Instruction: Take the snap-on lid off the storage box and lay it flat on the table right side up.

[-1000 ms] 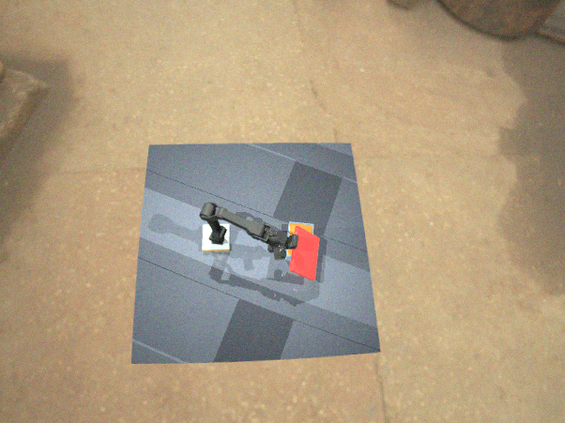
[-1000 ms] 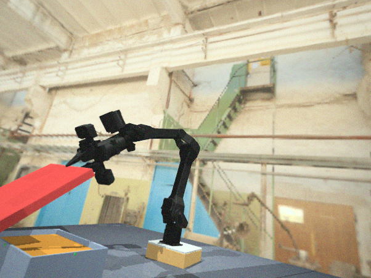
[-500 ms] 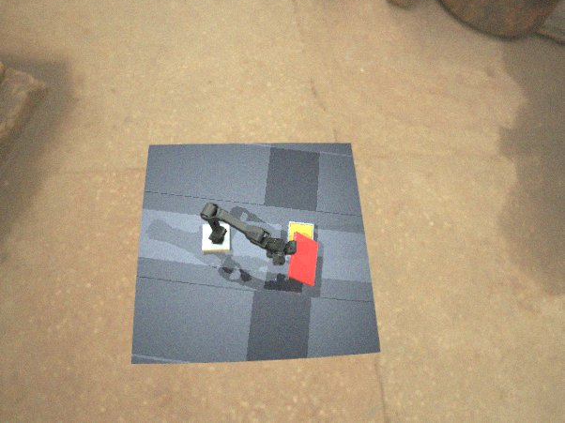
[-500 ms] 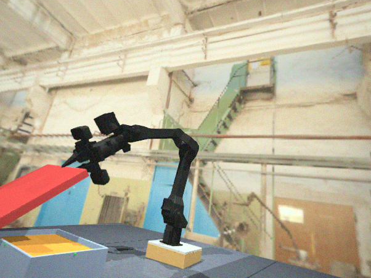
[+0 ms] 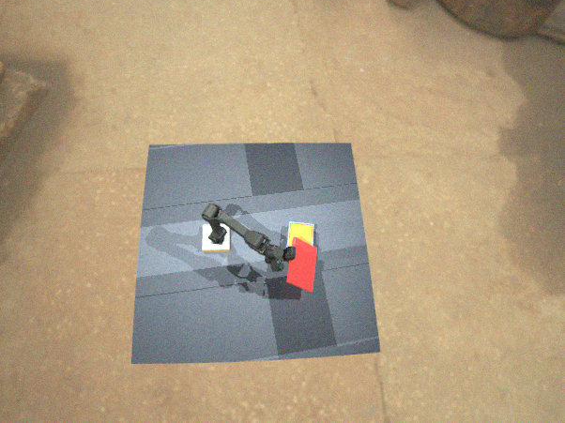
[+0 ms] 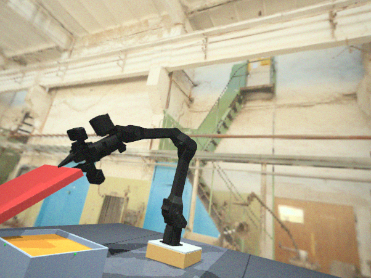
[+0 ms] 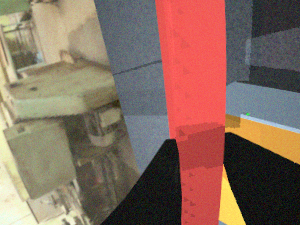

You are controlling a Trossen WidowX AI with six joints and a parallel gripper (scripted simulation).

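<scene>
Right now my gripper tip is 60 mm short of the red lid and 50 mm above it.
</scene>
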